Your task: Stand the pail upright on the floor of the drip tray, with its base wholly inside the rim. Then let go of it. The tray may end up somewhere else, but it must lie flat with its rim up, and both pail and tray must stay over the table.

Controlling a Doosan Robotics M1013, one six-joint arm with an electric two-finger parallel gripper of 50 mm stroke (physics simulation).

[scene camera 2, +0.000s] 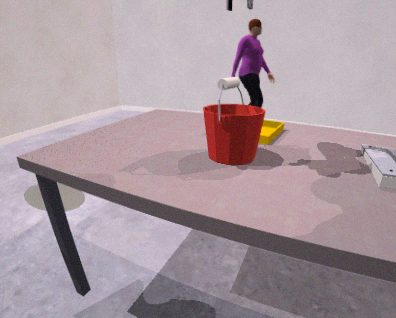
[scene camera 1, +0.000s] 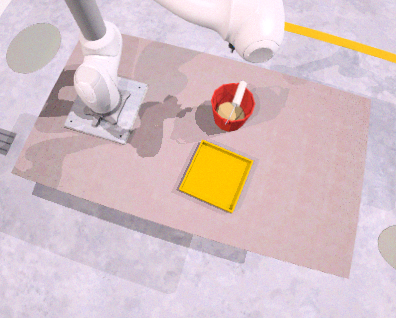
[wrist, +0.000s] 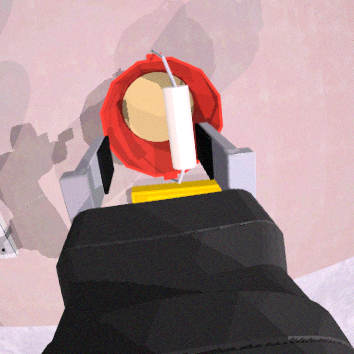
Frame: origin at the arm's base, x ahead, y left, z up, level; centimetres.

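Seen in the pictures: gripper, fingertip midpoint: [scene camera 2: 239, 9] [wrist: 153, 146]; arm's base, origin of the base link: [scene camera 1: 107, 103].
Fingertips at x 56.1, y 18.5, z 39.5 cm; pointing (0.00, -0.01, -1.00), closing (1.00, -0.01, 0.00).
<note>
Offsets run from my fingertips to a thing's middle. Level surfaces: height alone.
A red pail [scene camera 1: 224, 97] [scene camera 2: 232, 135] [wrist: 145, 156] stands upright on the table, beside the tray and apart from it. Its wire handle stands up, with a white grip @(dx +3.7, dy -3.5, dz -20.0 cm) [scene camera 1: 239, 93] [scene camera 2: 228, 83] [wrist: 180, 127] above the rim. The yellow drip tray @(dx +5.8, dy -33.6, dz -41.3 cm) [scene camera 1: 216, 176] [scene camera 2: 272, 132] [wrist: 175, 191] lies flat, rim up; in the second scene view the pail hides part of it, and in the wrist view the gripper body does. My gripper [scene camera 2: 240, 5] [wrist: 153, 146] is open and empty, high above the table. In the wrist view the white grip shows near the right finger, below it.
The table @(dz -43.0 cm) [scene camera 1: 300, 200] [scene camera 2: 150, 145] carries the arm's metal base plate [scene camera 1: 132, 102] [scene camera 2: 384, 162] near one end. The upper arm link [scene camera 1: 257, 30] hangs over the table's far edge in the first scene view. A person [scene camera 2: 251, 55] in purple is beyond the table.
</note>
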